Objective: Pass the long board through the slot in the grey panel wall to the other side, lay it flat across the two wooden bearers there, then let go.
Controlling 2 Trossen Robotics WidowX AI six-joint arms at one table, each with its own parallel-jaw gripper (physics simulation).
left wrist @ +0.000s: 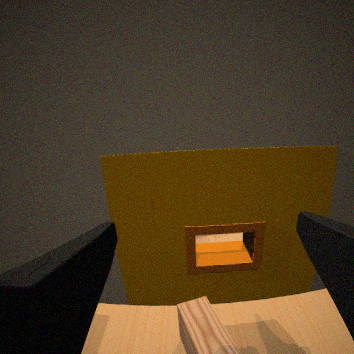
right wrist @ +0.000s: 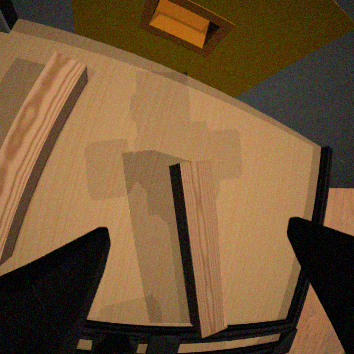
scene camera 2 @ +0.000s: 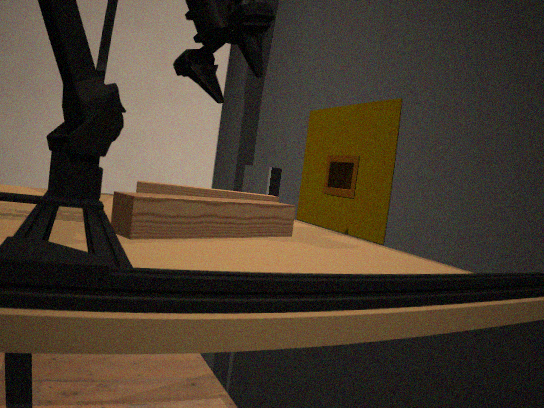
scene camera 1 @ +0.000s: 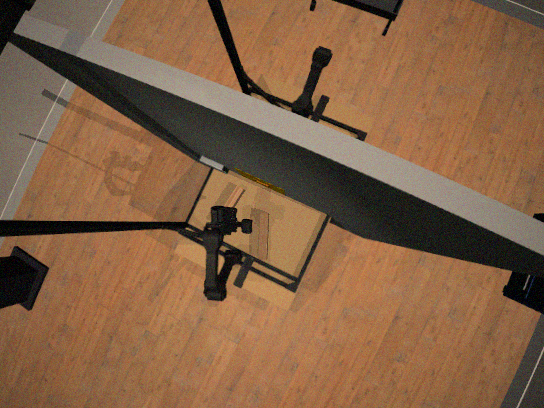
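The long board (left wrist: pixel 205 322) lies on the far-side table in the left wrist view, its end towards the slot; the rest is cut off. The slot frame (scene camera 2: pixel 339 193) (left wrist: pixel 222 269) (right wrist: pixel 172 38) sits in a yellow patch of the grey wall (scene camera 1: pixel 300 135) (scene camera 2: pixel 450 150) (left wrist: pixel 175 75). Two wooden bearers lie apart on the right arm's table: one bearer (scene camera 1: pixel 262 232) (scene camera 2: pixel 215 218) (right wrist: pixel 202 240), the other bearer (scene camera 1: pixel 236 196) (scene camera 2: pixel 175 188) (right wrist: pixel 35 130). My right gripper (scene camera 2: pixel 240 87) (right wrist: pixel 199 232) is open and empty above them. My left gripper (left wrist: pixel 208 227) is open and empty, facing the wall above the board.
The wall separates the two arms. The right arm's table (scene camera 2: pixel 240 257) (right wrist: pixel 270 200) has a dark rail along its edge. A small pale block (scene camera 1: pixel 212 163) is by the wall at the table's corner. Dark poles (scene camera 1: pixel 232 50) (scene camera 1: pixel 100 227) reach in towards both arm mounts.
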